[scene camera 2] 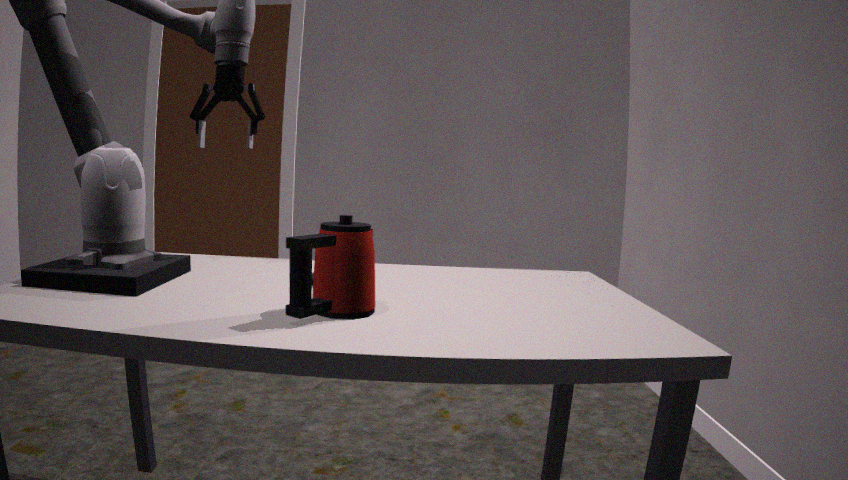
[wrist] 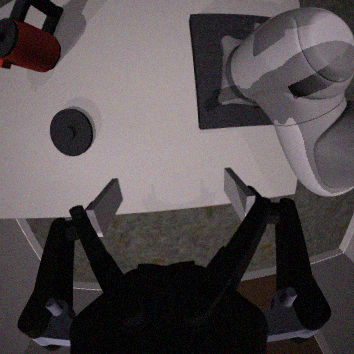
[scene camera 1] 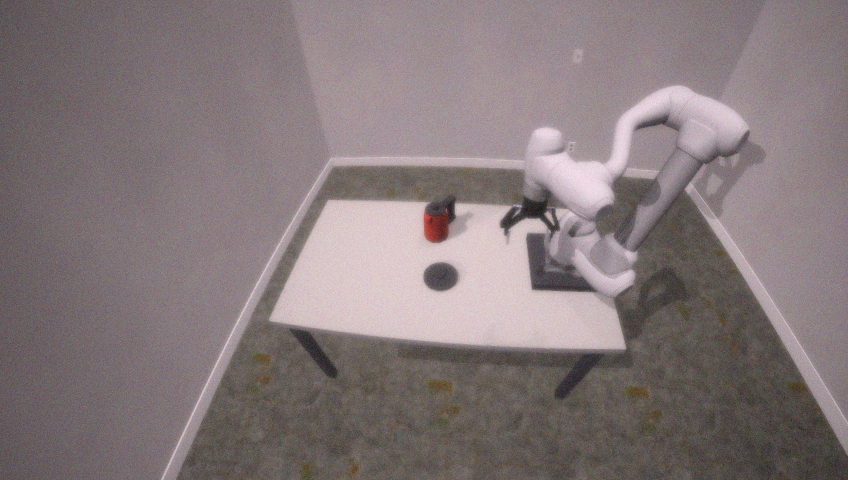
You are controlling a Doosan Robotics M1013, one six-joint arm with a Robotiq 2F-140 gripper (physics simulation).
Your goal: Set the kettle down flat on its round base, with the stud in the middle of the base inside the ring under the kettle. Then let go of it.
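Observation:
The red kettle (scene camera 1: pixel 436 228) (scene camera 2: pixel 345 273) (wrist: pixel 36 47) with black lid and black handle stands upright on the table, apart from its base. The round dark base (scene camera 1: pixel 440 282) (wrist: pixel 62 137) lies flat on the table, with a small stud (wrist: pixel 71 132) in its middle; in scene camera 2 it does not show, and the kettle stands in front of that area. The ring under the kettle is hidden. My gripper (scene camera 1: pixel 532 233) (scene camera 2: pixel 226 142) (wrist: pixel 171 184) is open and empty, high above the table, on the side of the kettle towards the arm's mount, touching neither kettle nor base.
The white table (scene camera 1: pixel 357 285) (scene camera 2: pixel 505 315) (wrist: pixel 150 100) carries the arm's dark mounting plate (scene camera 1: pixel 559 283) (scene camera 2: pixel 77 282) (wrist: pixel 207 65). The arm's own lower joints rise from this plate. A brown door (scene camera 2: pixel 220 196) and grey walls stand around the table.

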